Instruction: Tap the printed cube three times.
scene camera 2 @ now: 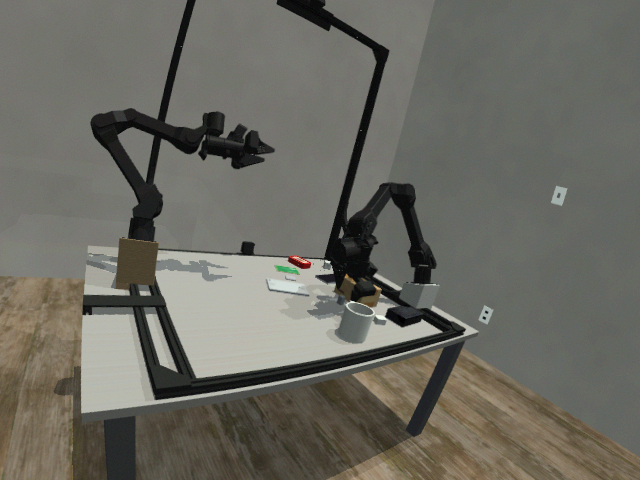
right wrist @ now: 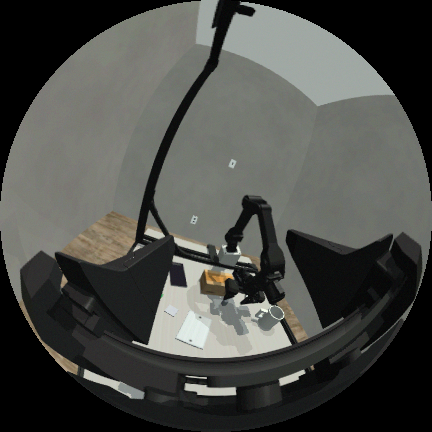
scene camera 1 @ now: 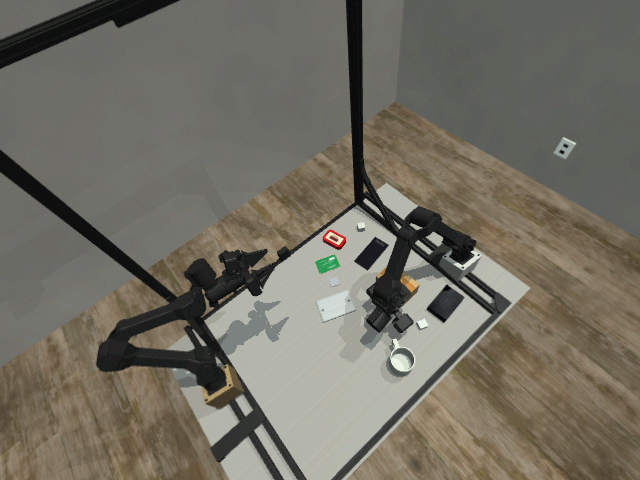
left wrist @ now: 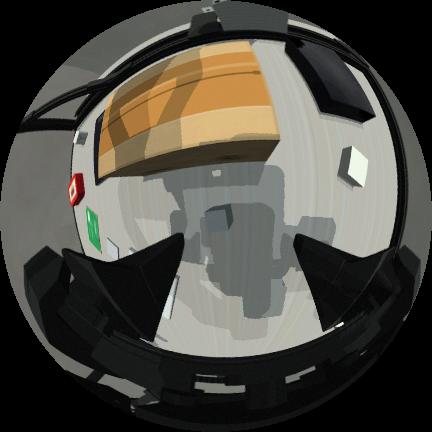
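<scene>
A small grey cube [left wrist: 218, 218] [scene camera 2: 341, 299] lies on the table in the shadow beneath my left gripper [left wrist: 239, 235]. A white cube [scene camera 1: 422, 323] [scene camera 2: 380, 319] [left wrist: 357, 166] lies between the mug and the black box; another white cube [scene camera 1: 360, 226] [scene camera 2: 326, 264] [left wrist: 80, 138] lies at the far edge. Which one is the printed cube, I cannot tell. My left gripper is open and empty, pointing down above the table beside the orange block; its fingertips are hidden in scene camera 1. My right gripper [scene camera 1: 270, 258] [scene camera 2: 268, 154] is open and empty, high above the table.
An orange block [scene camera 1: 410, 284] [left wrist: 225, 95] stands close to the left gripper. A mug [scene camera 1: 402, 363] [scene camera 2: 355, 325] and a black box [scene camera 1: 445, 303] [left wrist: 335, 82] are nearby. A white plate [scene camera 1: 336, 305], green card [scene camera 1: 327, 264], red frame [scene camera 1: 327, 241] and dark slab [scene camera 1: 371, 253] lie farther off.
</scene>
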